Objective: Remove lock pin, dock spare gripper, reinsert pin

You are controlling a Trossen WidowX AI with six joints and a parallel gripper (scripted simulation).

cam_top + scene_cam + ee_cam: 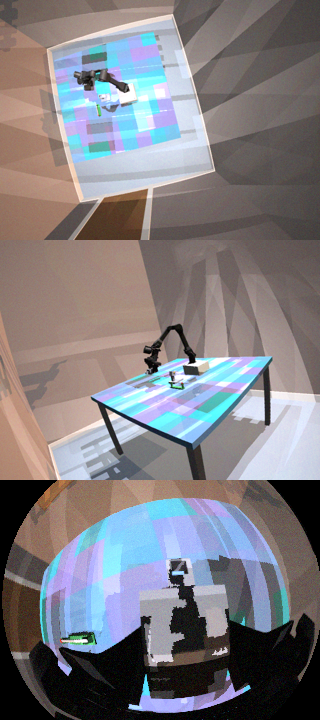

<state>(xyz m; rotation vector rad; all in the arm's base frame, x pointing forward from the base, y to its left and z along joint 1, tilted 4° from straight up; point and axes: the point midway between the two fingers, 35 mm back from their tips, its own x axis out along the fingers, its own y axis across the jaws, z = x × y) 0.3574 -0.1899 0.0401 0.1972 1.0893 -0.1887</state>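
Now: the grey mount 170 mm to the left of my gripper tip, 90 mm behind it and 70 mm below it. The rest, counted from my gripper tip: green mount: 280 mm to the left, 90 mm below, 20 mm ahead; spare gripper: 10 mm above.
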